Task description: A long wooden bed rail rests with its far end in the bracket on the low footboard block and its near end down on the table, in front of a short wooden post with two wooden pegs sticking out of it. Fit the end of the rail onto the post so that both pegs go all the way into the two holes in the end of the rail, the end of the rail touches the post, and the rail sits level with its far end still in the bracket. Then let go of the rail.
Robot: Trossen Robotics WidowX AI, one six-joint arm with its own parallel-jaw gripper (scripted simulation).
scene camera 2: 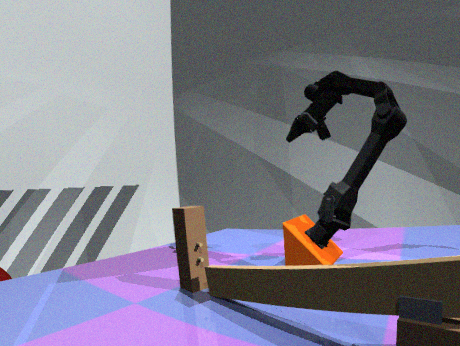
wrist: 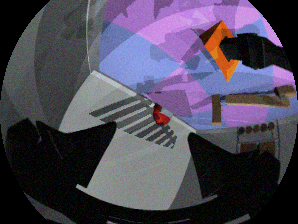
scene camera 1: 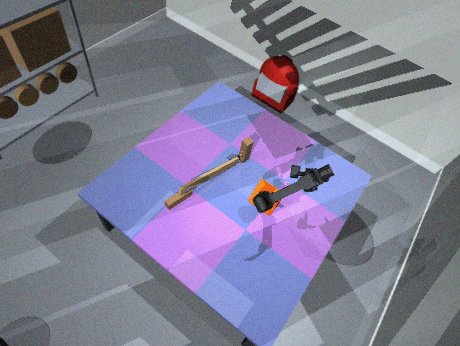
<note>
My gripper [scene camera 2: 287, 140] is open and holds nothing. Further things: a wooden rail [scene camera 2: 373, 288].
My gripper shows as well in the wrist view [wrist: 153, 131].
</note>
